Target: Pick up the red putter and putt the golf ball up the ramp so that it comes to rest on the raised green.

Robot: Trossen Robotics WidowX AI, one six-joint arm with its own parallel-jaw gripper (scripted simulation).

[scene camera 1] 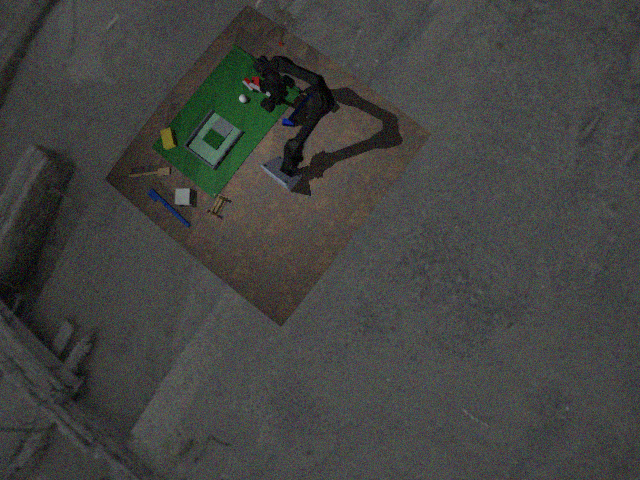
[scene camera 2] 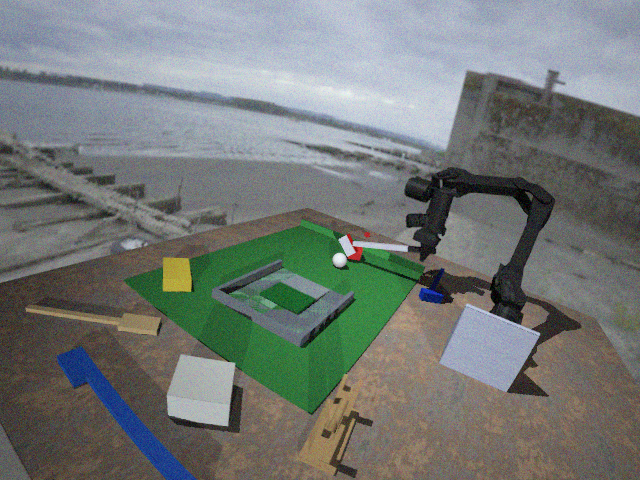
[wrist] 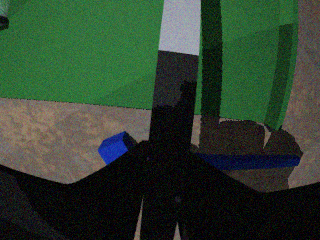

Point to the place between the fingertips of my gripper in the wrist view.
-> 159, 149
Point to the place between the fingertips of my gripper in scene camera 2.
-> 421, 260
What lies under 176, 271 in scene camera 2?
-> A yellow block.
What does my gripper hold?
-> A red putter.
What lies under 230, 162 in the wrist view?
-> A blue putter.
